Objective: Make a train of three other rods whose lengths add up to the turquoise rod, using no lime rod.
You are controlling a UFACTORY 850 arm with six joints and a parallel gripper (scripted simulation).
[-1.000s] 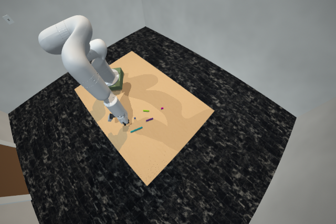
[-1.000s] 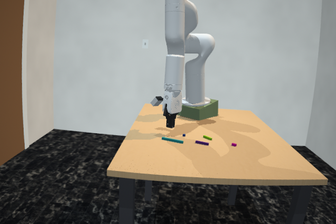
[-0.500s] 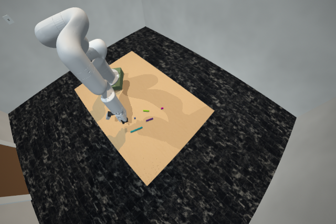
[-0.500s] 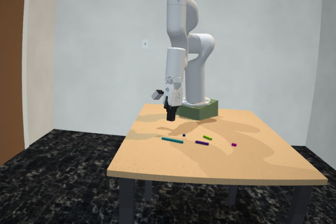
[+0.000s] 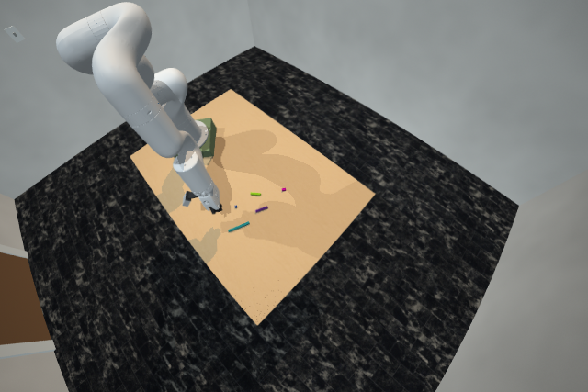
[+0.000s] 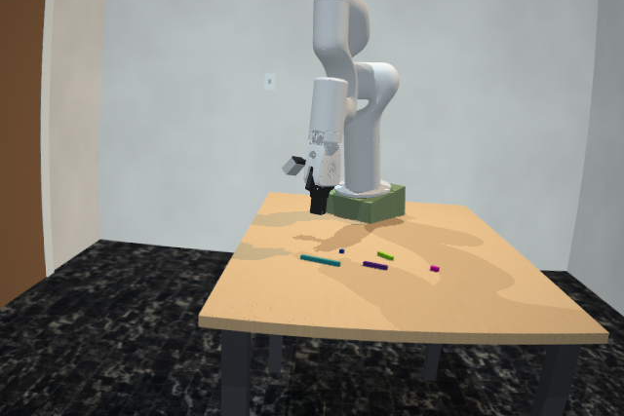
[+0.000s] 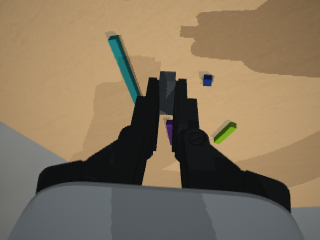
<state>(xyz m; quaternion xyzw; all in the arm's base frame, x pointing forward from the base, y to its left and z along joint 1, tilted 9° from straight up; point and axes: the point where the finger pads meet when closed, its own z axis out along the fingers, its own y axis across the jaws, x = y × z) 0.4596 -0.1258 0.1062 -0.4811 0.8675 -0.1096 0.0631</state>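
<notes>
My gripper is now 110 mm above the blue rod and 70 mm to the right of it. From my hand the other things lie so: grey rod: 20 mm below; then purple rod: 150 mm to the left, 110 mm below, 100 mm ahead; then turquoise rod: 110 mm below, 90 mm ahead, 20 mm to the left.
</notes>
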